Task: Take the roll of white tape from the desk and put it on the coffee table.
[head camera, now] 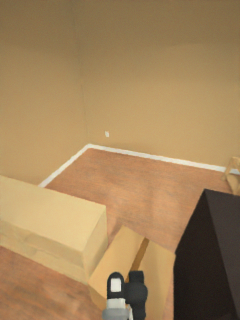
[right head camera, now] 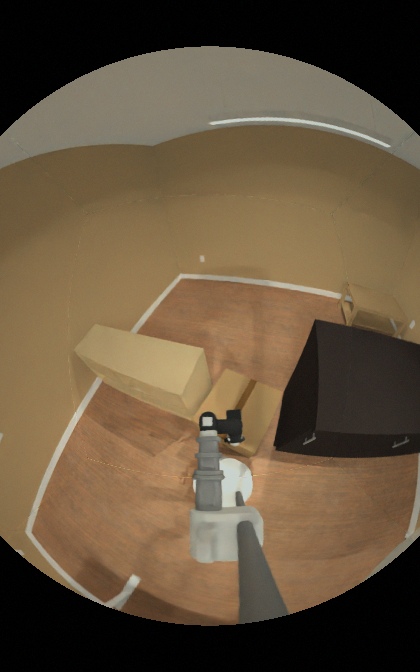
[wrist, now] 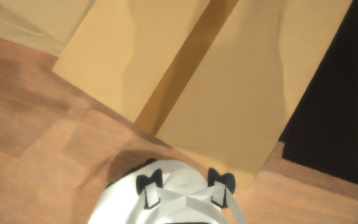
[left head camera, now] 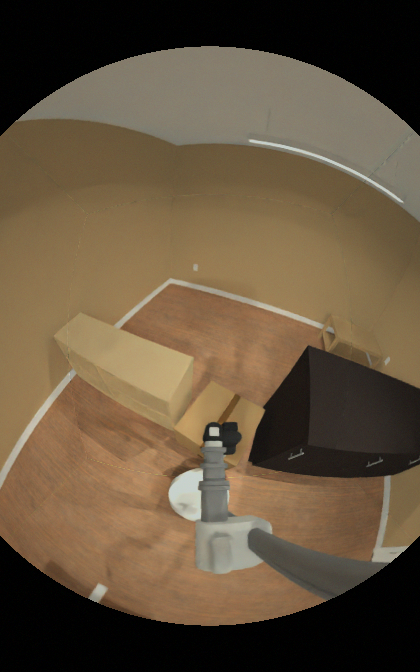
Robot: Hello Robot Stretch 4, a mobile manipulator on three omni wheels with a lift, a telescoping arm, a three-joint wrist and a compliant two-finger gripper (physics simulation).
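Places are measured from the robot's base along level axes (x left, y up, z ahead), in metres.
Pixels of known places: gripper, fingertip midpoint: (wrist: 185, 180).
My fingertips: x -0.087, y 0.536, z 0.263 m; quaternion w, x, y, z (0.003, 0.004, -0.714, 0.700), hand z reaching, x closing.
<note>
Ahead of a thing's pixels: the offset from my fingertips to its top centre.
My gripper (wrist: 186, 179) points straight down, close over the wooden floor. It is shut on the roll of white tape @(dx +0.000, dy +0.038, dz -0.009 m) (wrist: 182, 191), which shows between the two black fingertips against my white base. In the head views only the black wrist above the gripper (head camera: 134, 288) (left head camera: 227, 437) (right head camera: 231, 429) shows, with the arm drawn in short, at the near edge of a low open cardboard box @(dx -0.047, dy -0.158, dz +0.250 m) (head camera: 120, 257) (left head camera: 210, 407) (right head camera: 227, 390) (wrist: 97, 57). No desk shows in any view.
A long closed cardboard box (head camera: 48, 217) (left head camera: 130, 360) (right head camera: 145, 360) lies to the left. A dark cabinet (head camera: 211, 243) (left head camera: 350, 390) (right head camera: 360, 370) (wrist: 326, 114) stands close on the right. A small light wooden piece of furniture (head camera: 232, 174) (left head camera: 350, 340) (right head camera: 370, 310) stands behind it by the wall.
</note>
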